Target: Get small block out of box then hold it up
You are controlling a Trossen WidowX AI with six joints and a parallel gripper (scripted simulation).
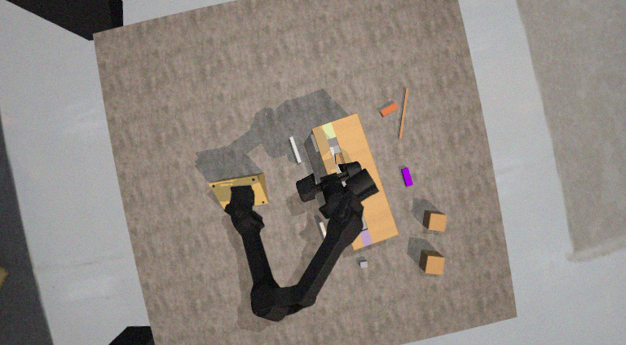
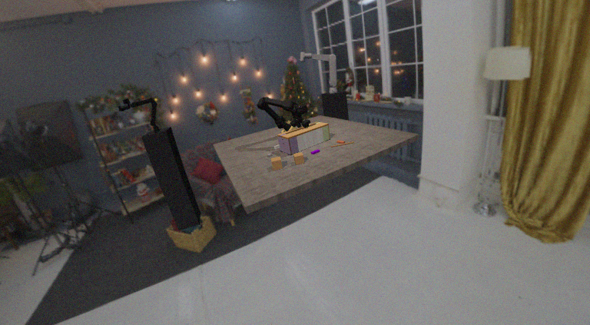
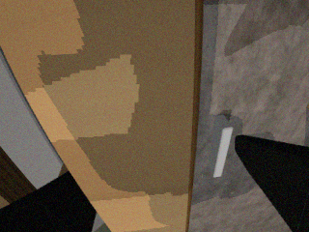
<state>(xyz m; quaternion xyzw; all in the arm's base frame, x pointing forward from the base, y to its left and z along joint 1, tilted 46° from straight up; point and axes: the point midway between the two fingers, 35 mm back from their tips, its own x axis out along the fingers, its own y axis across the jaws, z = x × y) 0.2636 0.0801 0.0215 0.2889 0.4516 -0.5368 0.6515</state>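
Right now the tan block is 5 cm ahead of my gripper tip and 3 cm to the left of it. The rest, counted from my gripper tip: grey cube (34 cm to the right, 11 cm ahead, 8 cm below); thin stick (28 cm ahead, 17 cm to the left, 8 cm below); box (5 cm to the right, 5 cm ahead, 3 cm below).
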